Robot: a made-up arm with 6 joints.
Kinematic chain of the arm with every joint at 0, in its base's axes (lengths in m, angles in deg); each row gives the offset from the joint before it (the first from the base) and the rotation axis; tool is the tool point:
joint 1: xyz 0 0 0.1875 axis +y
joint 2: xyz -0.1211 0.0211 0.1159 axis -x
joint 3: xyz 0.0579 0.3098 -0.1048 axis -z
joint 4: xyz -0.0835 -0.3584 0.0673 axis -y
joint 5: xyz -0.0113 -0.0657 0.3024 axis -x
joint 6: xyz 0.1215 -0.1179 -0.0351 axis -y
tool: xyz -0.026 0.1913 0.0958
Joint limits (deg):
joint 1: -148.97..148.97
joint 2: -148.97..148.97
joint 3: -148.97..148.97
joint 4: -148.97..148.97
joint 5: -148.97..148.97
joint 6: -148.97..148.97
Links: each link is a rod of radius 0.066 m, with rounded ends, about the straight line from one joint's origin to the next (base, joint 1, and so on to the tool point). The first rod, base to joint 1, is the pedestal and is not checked.
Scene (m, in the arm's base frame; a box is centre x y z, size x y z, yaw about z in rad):
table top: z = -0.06
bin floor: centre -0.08 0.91 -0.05 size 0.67 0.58 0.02 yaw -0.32
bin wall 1: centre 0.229 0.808 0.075 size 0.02 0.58 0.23 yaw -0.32
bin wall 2: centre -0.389 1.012 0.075 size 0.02 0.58 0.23 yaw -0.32
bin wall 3: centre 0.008 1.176 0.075 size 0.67 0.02 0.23 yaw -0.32
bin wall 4: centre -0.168 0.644 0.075 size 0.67 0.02 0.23 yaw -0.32
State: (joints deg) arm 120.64 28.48 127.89 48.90 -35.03 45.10
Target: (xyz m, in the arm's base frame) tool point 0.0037 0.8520 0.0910
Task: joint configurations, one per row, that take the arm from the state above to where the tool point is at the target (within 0.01 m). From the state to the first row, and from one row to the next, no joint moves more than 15 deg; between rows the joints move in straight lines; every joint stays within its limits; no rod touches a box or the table.
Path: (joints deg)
1: 124.12 21.13 138.43 55.36 -33.43 46.92
2: 127.61 13.79 148.97 61.83 -31.83 48.75

